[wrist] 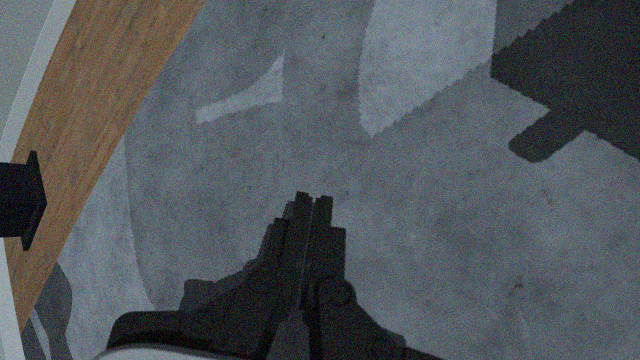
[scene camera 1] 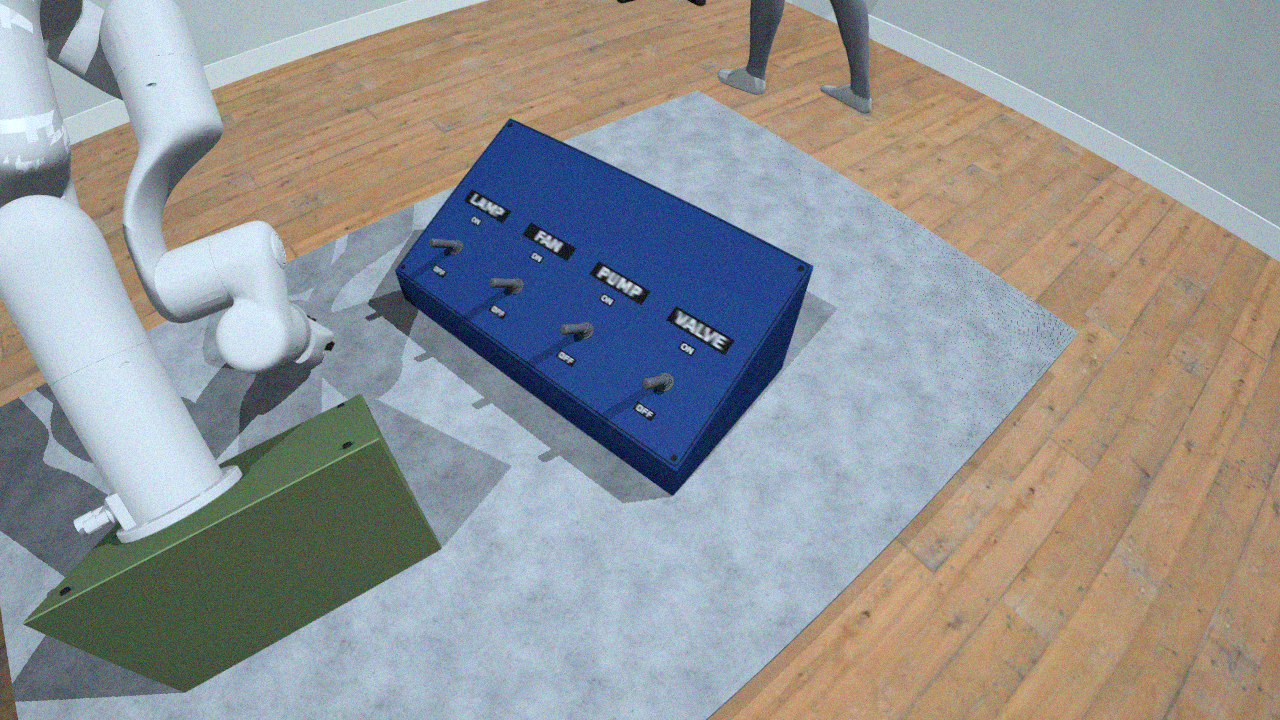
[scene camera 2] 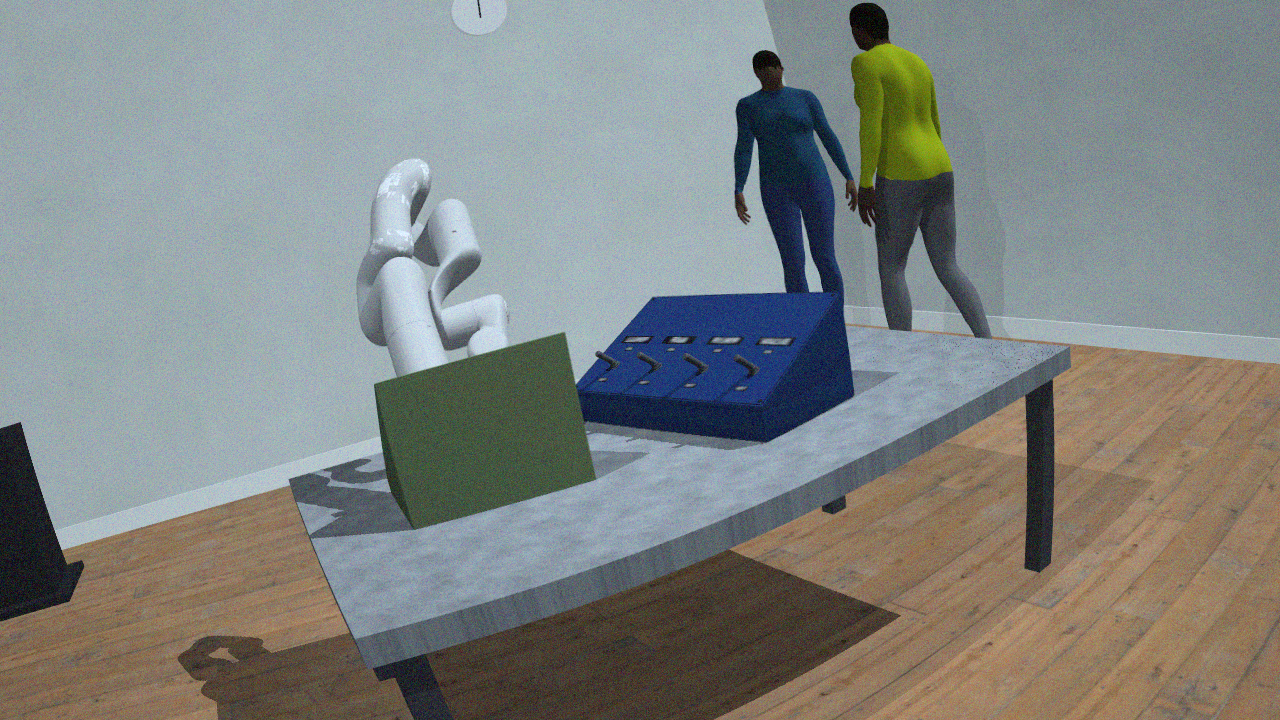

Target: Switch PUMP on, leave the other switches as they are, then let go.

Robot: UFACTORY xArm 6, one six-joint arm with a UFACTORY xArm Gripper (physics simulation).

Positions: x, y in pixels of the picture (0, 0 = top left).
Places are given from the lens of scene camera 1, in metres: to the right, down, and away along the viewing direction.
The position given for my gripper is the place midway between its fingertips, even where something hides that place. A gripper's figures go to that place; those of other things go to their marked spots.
my gripper (scene camera 1: 306, 326): -0.48, -0.05, 0.88
blue switch panel (scene camera 1: 666, 288): 0.03, -0.09, 0.75
